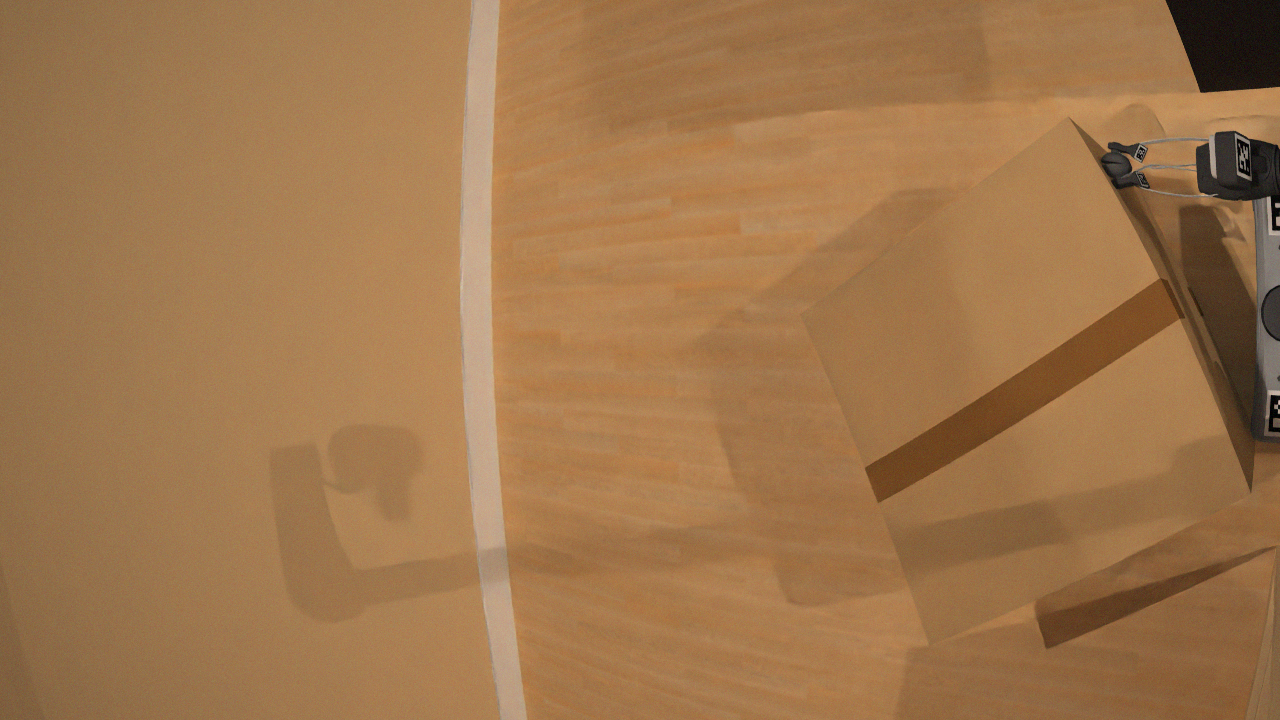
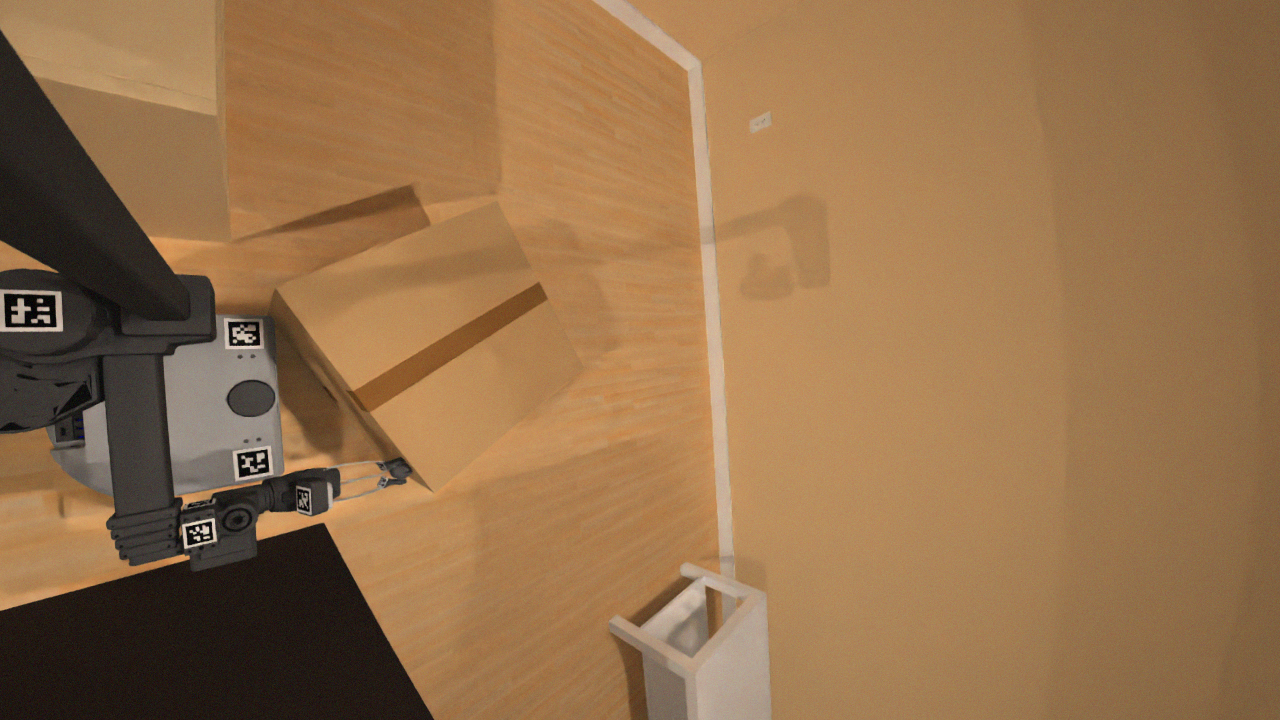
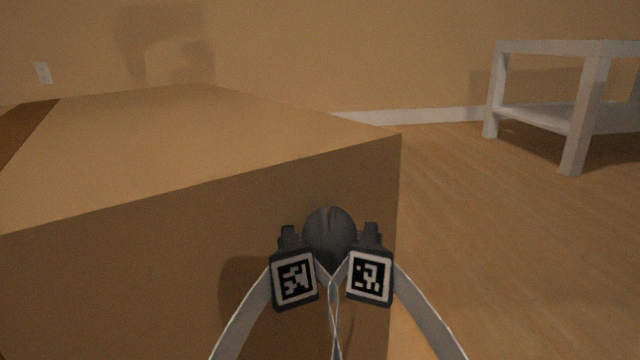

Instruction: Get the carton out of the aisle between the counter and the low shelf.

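Seen in the pictures: gripper, fingertip midpoint: (image 1: 1102,165) (image 2: 410,468); robot's base at its link origin: (image 2: 249,395).
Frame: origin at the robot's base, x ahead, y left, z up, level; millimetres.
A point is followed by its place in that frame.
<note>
The carton (image 1: 984,268) {x 398, y -37, z 407 mm} (image 2: 429,313) {x 280, y 152, z 406 mm} (image 3: 175,140), a large cardboard box with a brown tape strip across its top, stands upright on the floor, turned at an angle to my base (image 2: 201,402) {x -71, y 0, z 159 mm}. Its near left corner is close to the front of the base. My gripper (image 1: 1117,165) {x 240, y -161, z 358 mm} (image 2: 396,470) {x 240, y -161, z 358 mm} (image 3: 328,232) {x 240, y -161, z 358 mm} is shut with its fingertips together and nothing between them. The tips are at the carton's near side face, close to its right corner and below its top edge. They look very near or touching; I cannot tell which.
A black surface (image 1: 1239,44) {x 44, y -338, z 230 mm} (image 2: 179,626) {x -113, y -342, z 325 mm} lies right of my arm. A beige block (image 2: 134,152) {x -107, y 347, z 456 mm} stands left of my base. I cannot tell which is the counter. A white table (image 2: 733,680) {x 1292, y -1274, z 450 mm} (image 3: 550,48) stands ahead right, by the wall's white baseboard (image 1: 477,268) {x 1881, y -76, z 44 mm} (image 2: 711,313) {x 1872, y 255, z 40 mm} (image 3: 425,118).
</note>
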